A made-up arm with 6 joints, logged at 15 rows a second.
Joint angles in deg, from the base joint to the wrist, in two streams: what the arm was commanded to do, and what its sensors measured. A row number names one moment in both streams.
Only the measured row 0 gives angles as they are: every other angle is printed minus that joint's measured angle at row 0.
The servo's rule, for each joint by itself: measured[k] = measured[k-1] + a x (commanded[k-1-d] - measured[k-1]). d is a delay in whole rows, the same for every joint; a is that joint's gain. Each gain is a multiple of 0.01, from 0.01 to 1. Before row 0 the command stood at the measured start. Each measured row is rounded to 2 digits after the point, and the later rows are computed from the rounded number. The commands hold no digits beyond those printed.
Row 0, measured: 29.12 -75.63 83.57 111.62 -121.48 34.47
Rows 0 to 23, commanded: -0.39 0.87 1.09 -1.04 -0.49 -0.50; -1.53 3.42 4.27 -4.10 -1.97 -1.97; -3.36 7.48 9.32 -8.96 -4.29 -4.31; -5.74 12.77 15.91 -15.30 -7.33 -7.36; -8.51 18.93 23.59 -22.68 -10.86 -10.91; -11.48 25.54 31.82 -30.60 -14.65 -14.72; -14.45 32.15 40.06 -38.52 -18.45 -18.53; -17.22 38.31 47.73 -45.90 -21.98 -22.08; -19.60 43.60 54.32 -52.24 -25.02 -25.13; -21.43 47.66 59.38 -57.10 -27.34 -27.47; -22.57 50.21 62.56 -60.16 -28.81 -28.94; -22.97 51.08 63.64 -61.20 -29.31 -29.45; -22.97 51.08 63.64 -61.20 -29.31 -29.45; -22.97 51.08 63.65 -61.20 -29.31 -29.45; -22.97 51.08 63.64 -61.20 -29.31 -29.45; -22.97 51.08 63.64 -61.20 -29.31 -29.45; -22.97 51.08 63.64 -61.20 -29.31 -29.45; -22.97 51.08 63.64 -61.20 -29.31 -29.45; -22.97 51.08 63.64 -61.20 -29.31 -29.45; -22.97 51.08 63.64 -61.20 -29.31 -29.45; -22.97 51.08 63.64 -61.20 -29.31 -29.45; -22.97 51.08 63.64 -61.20 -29.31 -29.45; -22.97 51.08 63.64 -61.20 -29.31 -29.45; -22.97 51.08 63.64 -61.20 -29.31 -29.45
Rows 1 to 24, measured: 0.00 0.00 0.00 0.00 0.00 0.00; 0.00 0.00 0.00 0.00 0.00 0.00; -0.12 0.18 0.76 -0.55 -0.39 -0.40; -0.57 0.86 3.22 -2.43 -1.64 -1.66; -1.46 2.25 7.49 -5.89 -3.73 -3.78; -2.83 4.46 13.38 -10.88 -6.57 -6.64; -4.65 7.50 20.53 -17.13 -9.96 -10.06; -6.84 11.29 28.43 -24.27 -13.67 -13.79; -9.28 15.67 36.57 -31.82 -17.45 -17.58; -11.82 20.42 44.38 -39.28 -21.03 -21.18; -14.31 25.29 51.34 -46.15 -24.18 -24.34; -16.59 29.99 56.97 -51.95 -26.68 -26.84; -18.50 34.24 60.88 -56.30 -28.36 -28.52; -19.93 37.78 62.81 -58.90 -29.11 -29.26; -20.90 40.57 63.39 -60.12 -29.27 -29.41; -21.56 42.78 63.57 -60.69 -29.30 -29.44; -22.01 44.52 63.62 -60.96 -29.31 -29.45; -22.32 45.90 63.63 -61.09 -29.31 -29.45; -22.53 46.99 63.64 -61.15 -29.31 -29.45; -22.67 47.85 63.64 -61.18 -29.31 -29.45; -22.77 48.53 63.64 -61.19 -29.31 -29.45; -22.83 49.07 63.64 -61.20 -29.31 -29.45; -22.87 49.49 63.64 -61.20 -29.31 -29.45; -22.90 49.82 63.64 -61.20 -29.31 -29.45
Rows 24 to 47, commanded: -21.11 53.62 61.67 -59.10 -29.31 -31.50; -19.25 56.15 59.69 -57.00 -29.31 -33.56; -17.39 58.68 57.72 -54.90 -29.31 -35.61; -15.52 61.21 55.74 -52.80 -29.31 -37.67; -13.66 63.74 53.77 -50.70 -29.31 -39.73; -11.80 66.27 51.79 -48.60 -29.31 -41.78; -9.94 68.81 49.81 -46.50 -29.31 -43.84; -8.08 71.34 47.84 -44.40 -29.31 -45.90; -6.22 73.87 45.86 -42.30 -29.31 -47.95; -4.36 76.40 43.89 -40.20 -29.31 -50.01; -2.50 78.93 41.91 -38.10 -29.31 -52.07; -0.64 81.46 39.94 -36.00 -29.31 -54.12; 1.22 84.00 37.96 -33.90 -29.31 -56.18; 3.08 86.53 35.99 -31.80 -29.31 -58.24; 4.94 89.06 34.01 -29.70 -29.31 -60.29; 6.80 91.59 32.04 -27.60 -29.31 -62.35; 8.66 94.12 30.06 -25.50 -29.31 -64.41; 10.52 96.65 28.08 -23.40 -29.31 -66.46; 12.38 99.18 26.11 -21.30 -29.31 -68.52; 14.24 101.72 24.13 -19.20 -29.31 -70.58; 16.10 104.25 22.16 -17.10 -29.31 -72.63; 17.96 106.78 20.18 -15.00 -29.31 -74.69; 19.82 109.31 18.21 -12.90 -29.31 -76.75; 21.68 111.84 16.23 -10.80 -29.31 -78.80
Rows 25 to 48, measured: -22.92 50.08 63.64 -61.20 -29.31 -29.45; -22.94 50.29 63.64 -61.20 -29.31 -29.45; -22.35 50.99 62.26 -60.09 -29.31 -31.09; -21.36 52.07 60.46 -58.45 -29.31 -33.07; -20.09 53.46 58.54 -56.57 -29.31 -35.10; -18.63 55.09 56.58 -54.57 -29.31 -37.16; -17.04 56.91 54.61 -52.52 -29.31 -39.22; -15.36 58.88 52.64 -50.44 -29.31 -41.27; -13.63 60.97 50.66 -48.35 -29.31 -43.33; -11.85 63.15 48.69 -46.26 -29.31 -45.39; -10.05 65.40 46.71 -44.16 -29.31 -47.44; -8.23 67.71 44.74 -42.06 -29.31 -49.50; -6.40 70.07 42.76 -39.96 -29.31 -51.56; -4.56 72.46 40.79 -37.86 -29.31 -53.61; -2.71 74.88 38.81 -35.76 -29.31 -55.67; -0.86 77.33 36.84 -33.66 -29.31 -57.73; 1.00 79.79 34.86 -31.56 -29.31 -59.78; 2.86 82.27 32.89 -29.46 -29.31 -61.84; 4.72 84.76 30.91 -27.36 -29.31 -63.90; 6.58 87.26 28.93 -25.26 -29.31 -65.95; 8.44 89.76 26.96 -23.16 -29.31 -68.01; 10.30 92.27 24.98 -21.06 -29.31 -70.07; 12.16 94.79 23.01 -18.96 -29.31 -72.12; 14.02 97.31 21.03 -16.86 -29.31 -74.18
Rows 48 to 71, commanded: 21.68 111.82 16.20 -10.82 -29.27 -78.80; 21.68 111.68 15.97 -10.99 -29.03 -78.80; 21.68 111.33 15.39 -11.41 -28.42 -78.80; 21.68 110.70 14.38 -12.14 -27.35 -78.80; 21.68 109.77 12.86 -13.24 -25.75 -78.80; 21.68 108.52 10.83 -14.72 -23.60 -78.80; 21.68 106.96 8.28 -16.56 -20.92 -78.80; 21.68 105.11 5.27 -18.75 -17.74 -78.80; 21.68 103.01 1.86 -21.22 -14.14 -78.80; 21.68 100.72 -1.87 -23.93 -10.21 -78.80; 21.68 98.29 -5.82 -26.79 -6.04 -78.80; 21.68 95.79 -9.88 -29.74 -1.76 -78.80; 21.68 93.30 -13.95 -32.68 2.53 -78.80; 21.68 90.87 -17.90 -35.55 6.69 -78.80; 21.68 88.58 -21.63 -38.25 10.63 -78.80; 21.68 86.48 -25.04 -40.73 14.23 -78.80; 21.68 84.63 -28.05 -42.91 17.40 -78.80; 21.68 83.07 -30.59 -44.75 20.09 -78.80; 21.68 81.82 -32.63 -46.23 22.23 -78.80; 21.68 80.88 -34.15 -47.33 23.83 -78.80; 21.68 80.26 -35.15 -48.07 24.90 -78.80; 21.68 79.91 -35.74 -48.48 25.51 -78.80; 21.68 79.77 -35.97 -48.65 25.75 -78.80; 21.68 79.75 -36.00 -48.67 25.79 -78.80
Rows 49 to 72, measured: 15.88 99.83 19.06 -14.76 -29.31 -76.24; 17.74 102.35 17.08 -12.66 -29.31 -78.29; 19.00 104.34 16.46 -11.68 -29.28 -78.70; 19.86 105.88 16.12 -11.31 -29.08 -78.78; 20.44 107.02 15.61 -11.36 -28.56 -78.80; 20.84 107.79 14.75 -11.77 -27.60 -78.80; 21.11 108.21 13.43 -12.55 -26.14 -78.80; 21.29 108.28 11.61 -13.70 -24.13 -78.80; 21.41 108.00 9.28 -15.22 -21.59 -78.80; 21.50 107.39 6.47 -17.09 -18.55 -78.80; 21.56 106.47 3.24 -19.28 -15.07 -78.80; 21.60 105.26 -0.34 -21.74 -11.23 -78.80; 21.63 103.80 -4.18 -24.42 -7.13 -78.80; 21.65 102.12 -8.17 -27.24 -2.89 -78.80; 21.66 100.27 -12.22 -30.12 1.39 -78.80; 21.67 98.30 -16.20 -33.00 5.58 -78.80; 21.67 96.26 -20.00 -35.78 9.57 -78.80; 21.67 94.21 -23.53 -38.40 13.25 -78.80; 21.67 92.20 -26.69 -40.79 16.53 -78.80; 21.67 90.28 -29.42 -42.89 19.34 -78.80; 21.67 88.50 -31.67 -44.66 21.62 -78.80; 21.67 86.90 -33.41 -46.08 23.37 -78.80; 21.67 85.51 -34.63 -47.13 24.58 -78.80; 21.67 84.33 -35.41 -47.85 25.31 -78.80
